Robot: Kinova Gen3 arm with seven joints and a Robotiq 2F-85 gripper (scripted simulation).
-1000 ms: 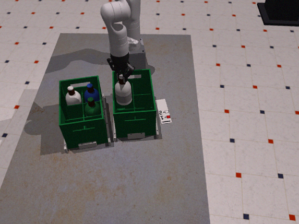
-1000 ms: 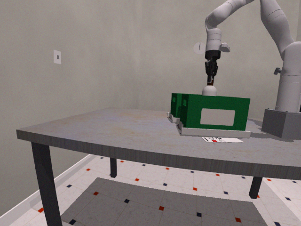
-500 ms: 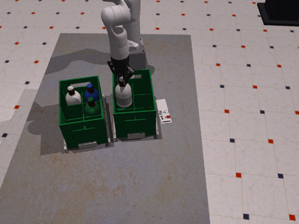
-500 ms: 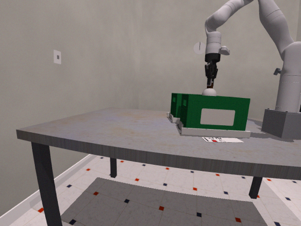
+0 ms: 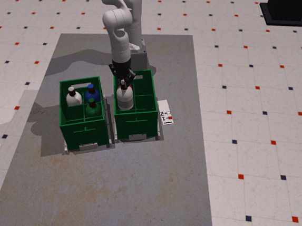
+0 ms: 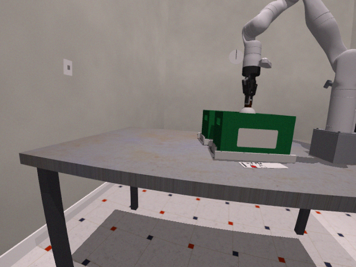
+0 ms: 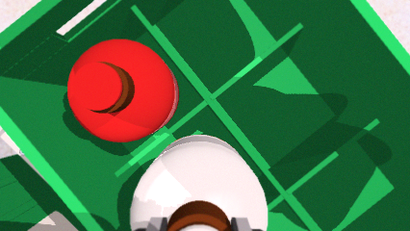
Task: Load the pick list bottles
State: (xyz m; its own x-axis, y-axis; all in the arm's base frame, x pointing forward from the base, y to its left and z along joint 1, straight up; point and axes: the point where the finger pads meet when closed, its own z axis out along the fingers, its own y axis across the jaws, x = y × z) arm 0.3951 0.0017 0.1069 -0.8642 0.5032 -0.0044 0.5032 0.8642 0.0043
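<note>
My hand is 9 cm past the red-label bottle, 1 cm to the left of it and 14 cm above it. Also, from my hand: green bottle 5 cm ahead, 14 cm to the right, 14 cm below; blue bottle 4 cm behind, 16 cm to the right, 14 cm below; pick list 4 cm behind, 18 cm to the left, 23 cm below.
</note>
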